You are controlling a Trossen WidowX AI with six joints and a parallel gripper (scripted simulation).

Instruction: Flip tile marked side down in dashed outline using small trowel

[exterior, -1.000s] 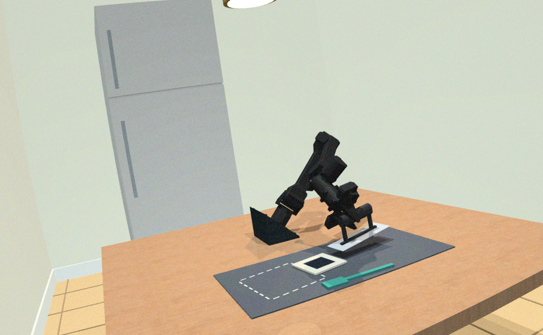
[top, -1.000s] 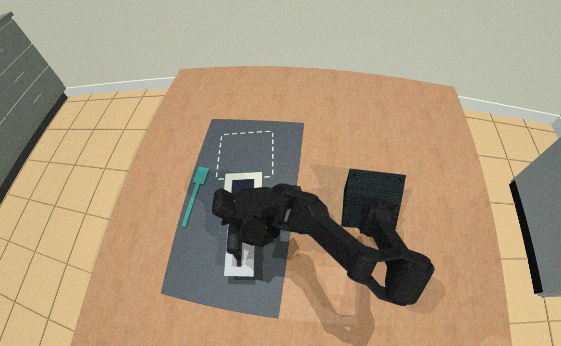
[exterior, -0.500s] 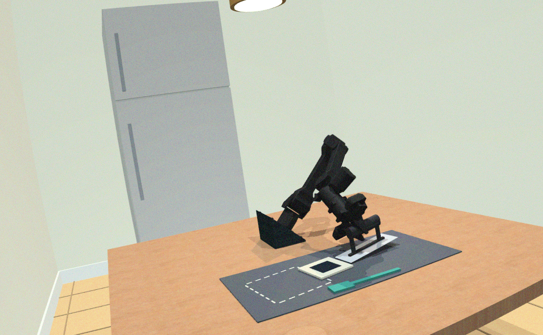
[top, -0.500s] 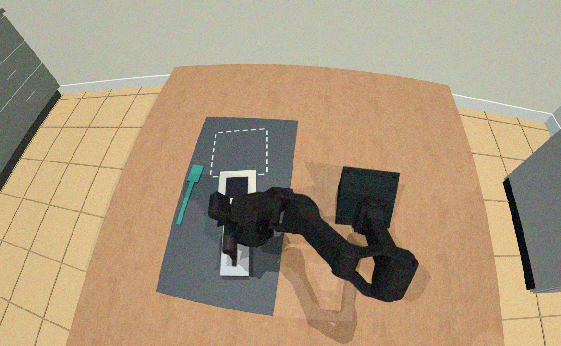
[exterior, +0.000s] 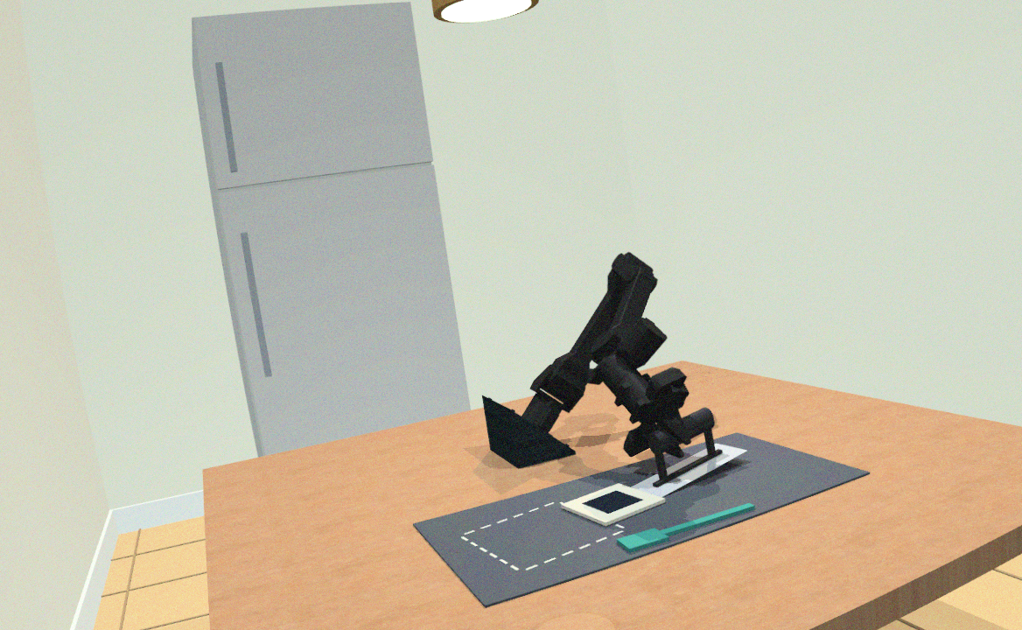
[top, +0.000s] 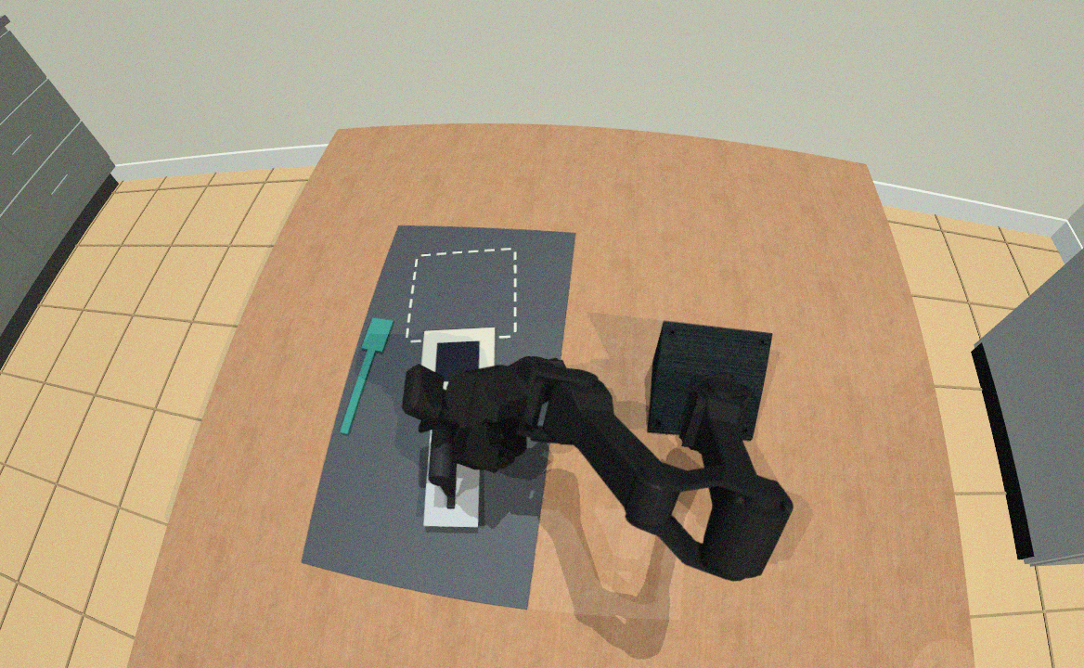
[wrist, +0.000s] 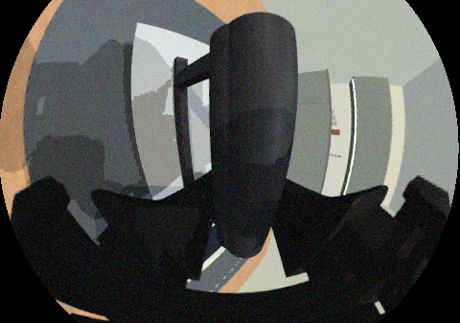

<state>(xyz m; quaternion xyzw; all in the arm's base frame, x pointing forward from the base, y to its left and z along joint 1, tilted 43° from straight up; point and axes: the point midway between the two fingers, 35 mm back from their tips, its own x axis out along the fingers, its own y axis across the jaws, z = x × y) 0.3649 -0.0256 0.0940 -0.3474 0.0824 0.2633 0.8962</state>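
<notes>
The grey mat is 10 cm to the right of my gripper tip and 8 cm below it. Also, from my gripper tip: teal flat tool (14 cm to the right, 13 cm ahead, 5 cm below); then trowel (3 cm behind, 1 cm below); then cream tile (14 cm to the right, 5 cm below, 2 cm behind).
</notes>
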